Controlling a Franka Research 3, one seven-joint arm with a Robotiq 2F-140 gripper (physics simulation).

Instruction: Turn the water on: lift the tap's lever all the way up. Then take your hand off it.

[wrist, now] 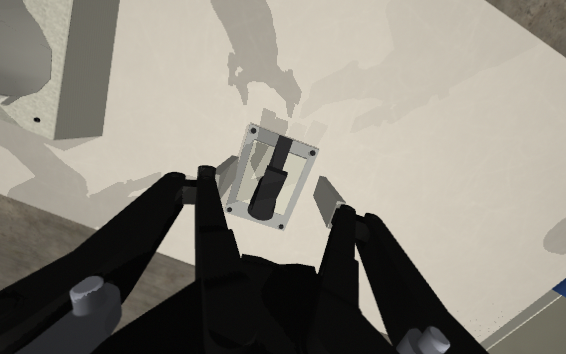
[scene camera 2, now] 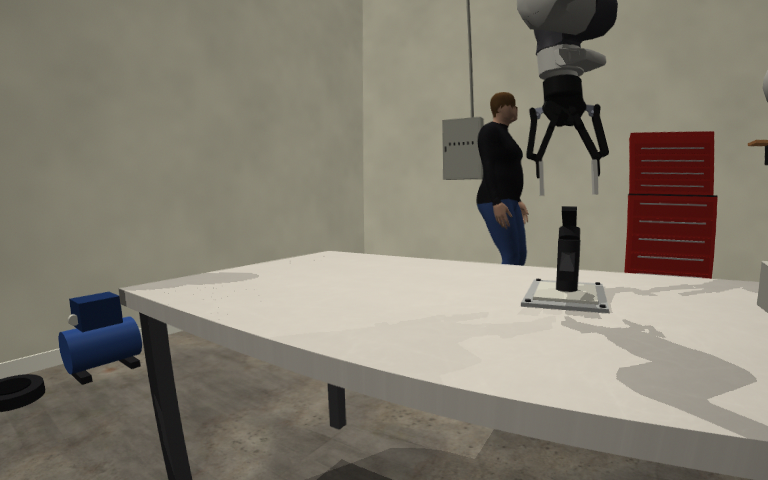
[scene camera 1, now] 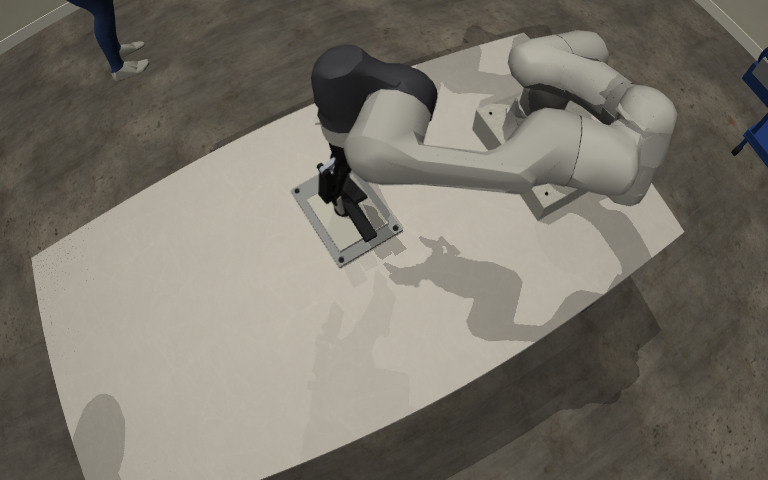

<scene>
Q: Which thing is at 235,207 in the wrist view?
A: A grey square base plate.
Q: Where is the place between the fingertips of the gripper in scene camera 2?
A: At 568,195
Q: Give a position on a black tap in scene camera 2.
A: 566,288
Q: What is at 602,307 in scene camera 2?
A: A grey square base plate.
</scene>
